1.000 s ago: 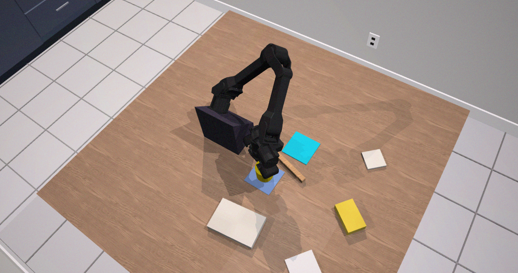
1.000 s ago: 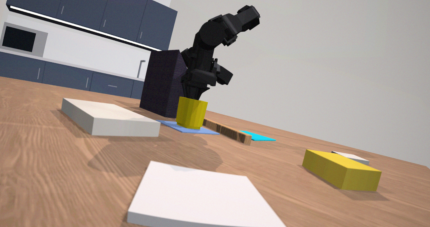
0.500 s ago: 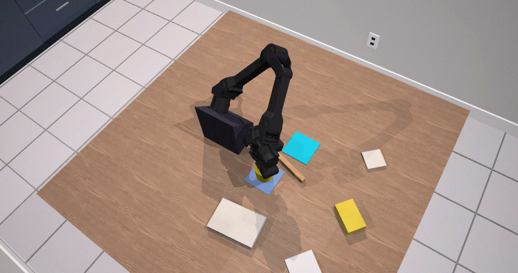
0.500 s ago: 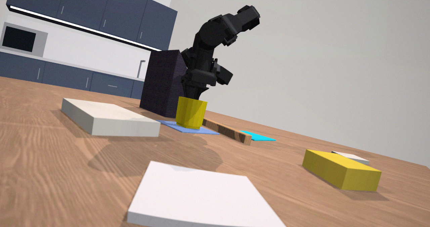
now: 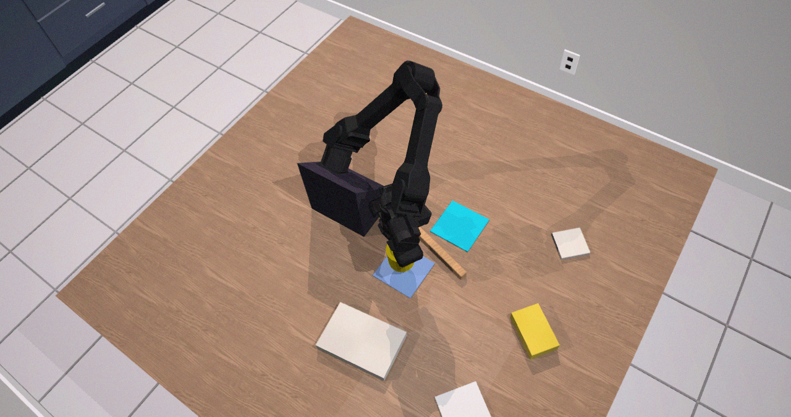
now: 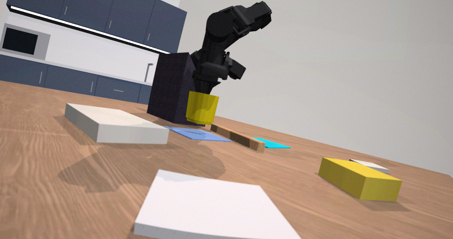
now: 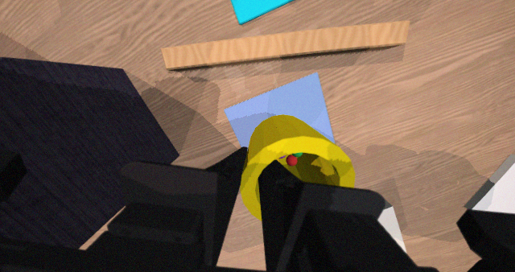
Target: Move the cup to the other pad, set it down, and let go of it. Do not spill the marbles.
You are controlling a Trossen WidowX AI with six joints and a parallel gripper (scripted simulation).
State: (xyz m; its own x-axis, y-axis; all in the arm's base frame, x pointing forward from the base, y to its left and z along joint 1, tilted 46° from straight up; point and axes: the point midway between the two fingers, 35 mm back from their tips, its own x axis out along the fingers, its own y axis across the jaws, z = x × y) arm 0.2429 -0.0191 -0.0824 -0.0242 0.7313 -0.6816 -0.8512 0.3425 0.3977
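My gripper tip is 40 mm short of the green marble, 30 mm to the left of it and 20 mm above it. From my gripper tip the other things lie so: red marble (30 mm ahead, 30 mm to the right, 20 mm below); then yellow cup (20 mm ahead, 20 mm to the right); then blue pad (30 mm ahead, 20 mm to the right, 70 mm below).
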